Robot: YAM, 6 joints.
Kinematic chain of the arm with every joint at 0, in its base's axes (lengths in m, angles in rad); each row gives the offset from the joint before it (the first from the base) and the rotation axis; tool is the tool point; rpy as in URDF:
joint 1: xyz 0 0 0.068 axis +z
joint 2: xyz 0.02 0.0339 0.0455 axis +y
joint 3: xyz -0.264 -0.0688 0 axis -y
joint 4: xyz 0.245 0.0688 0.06 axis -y
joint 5: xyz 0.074 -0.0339 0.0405 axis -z
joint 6: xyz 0.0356 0 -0.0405 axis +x
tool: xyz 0 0 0 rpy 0 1.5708 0
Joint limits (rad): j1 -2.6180..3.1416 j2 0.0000..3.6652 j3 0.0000..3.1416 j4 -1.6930..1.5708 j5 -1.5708..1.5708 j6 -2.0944..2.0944
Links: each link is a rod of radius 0.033 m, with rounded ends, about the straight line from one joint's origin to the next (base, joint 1, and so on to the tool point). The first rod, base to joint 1, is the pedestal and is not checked.
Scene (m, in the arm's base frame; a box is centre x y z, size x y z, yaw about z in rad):
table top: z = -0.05
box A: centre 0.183 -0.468 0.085 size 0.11 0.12 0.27 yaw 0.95
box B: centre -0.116 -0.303 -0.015 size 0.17 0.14 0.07 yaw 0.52
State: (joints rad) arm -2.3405 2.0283 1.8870 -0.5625 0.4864 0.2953
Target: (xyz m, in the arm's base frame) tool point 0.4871 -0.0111 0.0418
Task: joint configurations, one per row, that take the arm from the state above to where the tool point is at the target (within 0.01 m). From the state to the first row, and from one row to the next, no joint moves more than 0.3 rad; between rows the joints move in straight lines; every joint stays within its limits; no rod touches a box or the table.
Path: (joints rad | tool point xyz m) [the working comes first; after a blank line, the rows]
Joints at the target: -0.0005 2.5188 1.7705 -0.5184 0.3094 0.2953
Straight joint move there: touches box A.

1: -2.0482 2.0523 1.9430 -0.5228 0.4616 0.2953 | -0.2336 -0.4171 0.3178
2: -1.7559 2.0762 1.9989 -0.4831 0.4369 0.2953 | -0.1044 -0.4756 0.3289
3: -1.4636 2.1002 2.0549 -0.4433 0.4121 0.2953 | 0.0388 -0.4936 0.3402
4: -1.1713 2.1242 2.1109 -0.4036 0.3874 0.2953 | 0.1830 -0.4680 0.3515
5: -0.8786 2.2228 2.0258 -0.4323 0.3679 0.2953 | 0.3213 -0.4076 0.2711
6: -0.5859 2.3215 1.9407 -0.4610 0.3484 0.2953 | 0.4277 -0.2984 0.1910
7: -0.2932 2.4201 1.8556 -0.4897 0.3289 0.2953 | 0.4854 -0.1586 0.1139
8: -0.0005 2.5188 1.7705 -0.5184 0.3094 0.2953 | 0.4871 -0.0111 0.0418

